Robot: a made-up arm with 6 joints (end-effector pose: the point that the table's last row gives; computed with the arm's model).
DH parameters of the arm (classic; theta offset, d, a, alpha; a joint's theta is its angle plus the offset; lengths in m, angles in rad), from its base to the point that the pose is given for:
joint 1: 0 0.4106 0 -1.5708
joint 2: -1.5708 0 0.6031 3.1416
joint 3: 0 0 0 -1.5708
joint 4: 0 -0.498 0 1.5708
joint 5: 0 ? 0 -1.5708
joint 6: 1.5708 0 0 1.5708
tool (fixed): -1.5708 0 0 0
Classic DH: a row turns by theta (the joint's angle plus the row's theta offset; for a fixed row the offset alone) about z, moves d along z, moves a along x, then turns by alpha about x.
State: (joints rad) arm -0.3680 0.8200 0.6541 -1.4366 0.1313 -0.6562
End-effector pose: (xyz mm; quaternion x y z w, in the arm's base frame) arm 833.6 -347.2 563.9 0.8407 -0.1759 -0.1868 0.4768
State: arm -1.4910 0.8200 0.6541 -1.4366 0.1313 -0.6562
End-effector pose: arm 47.9 -901.7 563.9 0.6180 -0.5965 -0.4120 0.3041
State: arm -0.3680 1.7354 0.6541 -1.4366 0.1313 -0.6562
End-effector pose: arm 618.0 -264.1 -211.6 0.7530 0.0685 -0.5422 0.3666
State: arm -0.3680 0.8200 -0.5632 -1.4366 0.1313 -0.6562
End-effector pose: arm 325.9 -151.5 299.5 0.6882 0.1485 -0.6380 0.3121
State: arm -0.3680 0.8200 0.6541 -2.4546 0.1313 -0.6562
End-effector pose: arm 902.2 -198.7 627.2 -0.9661 0.2199 0.1350 0.0061
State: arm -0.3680 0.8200 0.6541 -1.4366 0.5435 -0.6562
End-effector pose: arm 833.6 -347.2 563.9 0.7707 -0.3544 -0.2597 0.4615
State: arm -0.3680 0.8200 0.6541 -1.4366 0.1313 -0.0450
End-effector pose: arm 833.6 -347.2 563.9 0.6583 -0.1115 -0.2311 0.7076
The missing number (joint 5, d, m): 0.18
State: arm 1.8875 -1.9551 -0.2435 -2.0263 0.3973 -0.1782
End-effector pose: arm 70.8 -470.3 700.2 -0.7401 -0.3188 -0.4893 0.3336
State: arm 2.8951 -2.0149 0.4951 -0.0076 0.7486 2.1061
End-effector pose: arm 961.1 -56.2 446.6 0.4992 -0.0094 -0.1331 0.8561
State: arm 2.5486 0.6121 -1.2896 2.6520 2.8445 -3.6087
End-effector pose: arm -308.4 16.2 405.7 0.6375 -0.2456 0.7111 0.1660
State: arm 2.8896 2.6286 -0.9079 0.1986 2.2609 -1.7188
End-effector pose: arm 215.7 126.7 43.9 -0.3177 0.7140 0.3911 0.4862
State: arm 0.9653 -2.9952 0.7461 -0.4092 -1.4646 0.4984
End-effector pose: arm -171.3 -537.6 -408.0 0.1724 -0.9113 0.0599 0.3690
